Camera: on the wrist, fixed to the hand. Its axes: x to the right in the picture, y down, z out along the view.
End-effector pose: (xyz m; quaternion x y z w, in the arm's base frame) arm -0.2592 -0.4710 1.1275 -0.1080 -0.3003 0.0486 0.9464
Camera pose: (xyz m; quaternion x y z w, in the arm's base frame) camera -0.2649 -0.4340 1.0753 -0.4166 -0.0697 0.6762 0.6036
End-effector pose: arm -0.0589 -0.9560 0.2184 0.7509 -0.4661 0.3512 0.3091
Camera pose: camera -0.1197 -0.9354 0.2201 0.1018 -0.8853 0.4471 0.0776
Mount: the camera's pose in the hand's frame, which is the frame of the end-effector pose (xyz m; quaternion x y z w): -0.0280 0.0483 -0.0318 -0.1294 0.0625 0.7283 0.6701
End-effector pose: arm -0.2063 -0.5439 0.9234 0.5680 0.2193 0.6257 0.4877
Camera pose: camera -0.2565 -0.5798 0.9413 -0.4381 0.3172 -0.8383 0.0691
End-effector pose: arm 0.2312 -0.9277 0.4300 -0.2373 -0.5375 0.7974 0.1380
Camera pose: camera 0.2734 -0.9344 0.3820 0.6181 0.2819 -0.5504 0.4853
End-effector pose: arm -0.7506 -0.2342 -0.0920 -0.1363 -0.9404 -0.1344 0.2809
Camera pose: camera -0.6964 -0.2050 -0.0737 -0.8042 -0.4959 -0.0157 0.3273
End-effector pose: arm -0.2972 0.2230 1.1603 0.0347 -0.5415 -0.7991 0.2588
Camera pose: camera -0.2442 0.1952 1.1836 -0.3547 -0.2685 -0.4149 0.7937
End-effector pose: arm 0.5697 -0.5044 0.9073 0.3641 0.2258 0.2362 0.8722
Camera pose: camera 0.5177 -0.4736 0.9292 0.2808 -0.0899 0.8454 0.4454
